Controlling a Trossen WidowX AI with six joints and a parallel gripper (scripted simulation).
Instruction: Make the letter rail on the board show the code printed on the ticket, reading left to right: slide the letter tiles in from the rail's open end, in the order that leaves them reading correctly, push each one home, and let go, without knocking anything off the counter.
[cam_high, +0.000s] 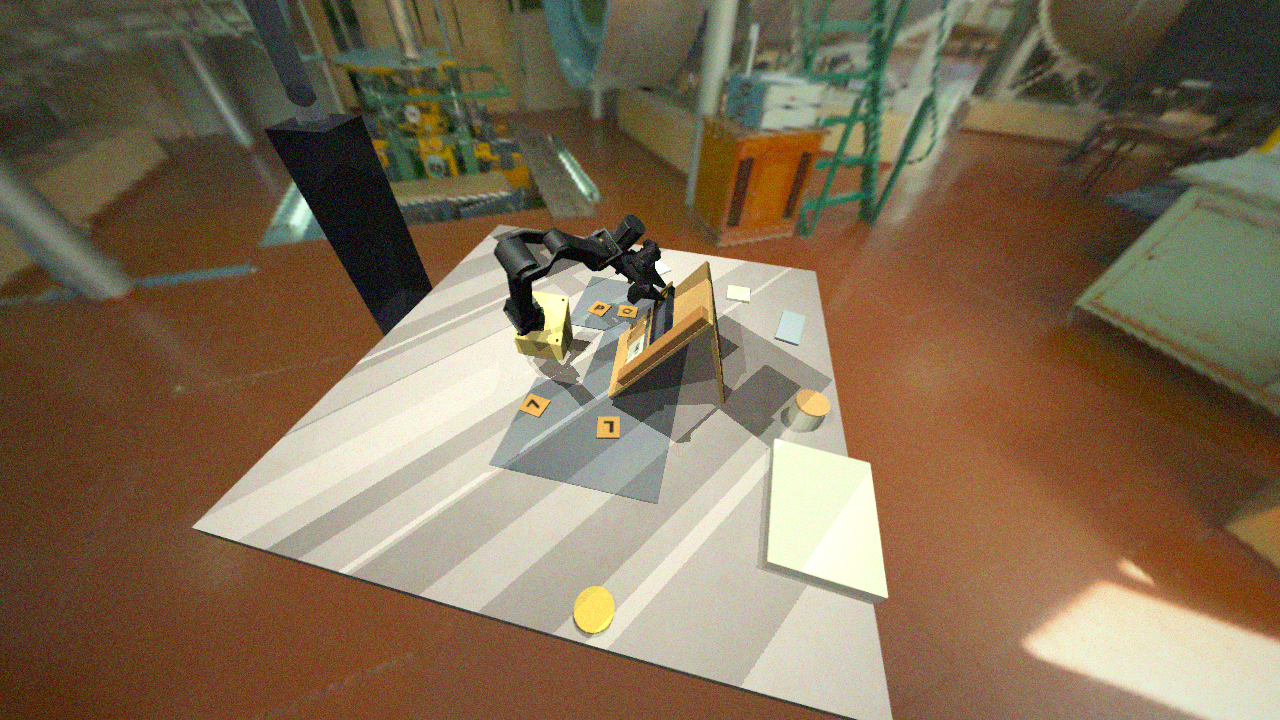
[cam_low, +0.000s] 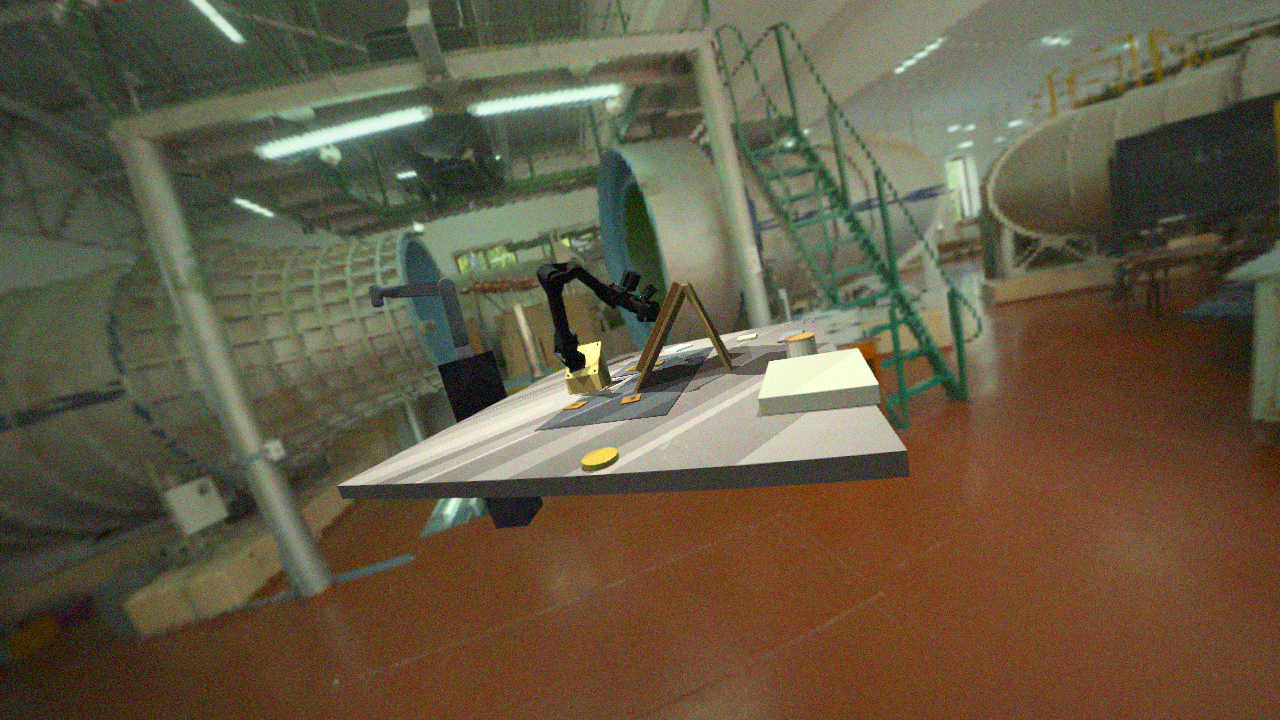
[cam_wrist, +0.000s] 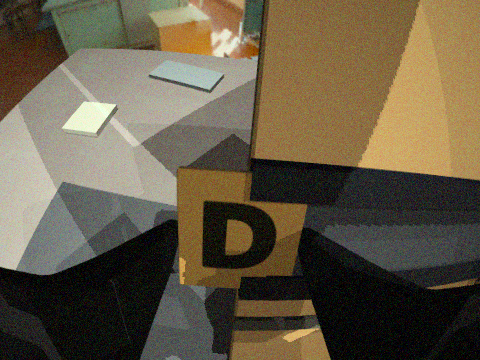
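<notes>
Right now my gripper tip is 60 mm past the white ticket, 130 mm to the left of it and 90 mm above it. Round my gripper tip: mat: 160 mm behind, 100 mm to the right, 170 mm below; then cream block: 350 mm ahead, 500 mm to the right, 150 mm below; then yellow disc: 90 mm behind, 710 mm to the right, 160 mm below.
</notes>
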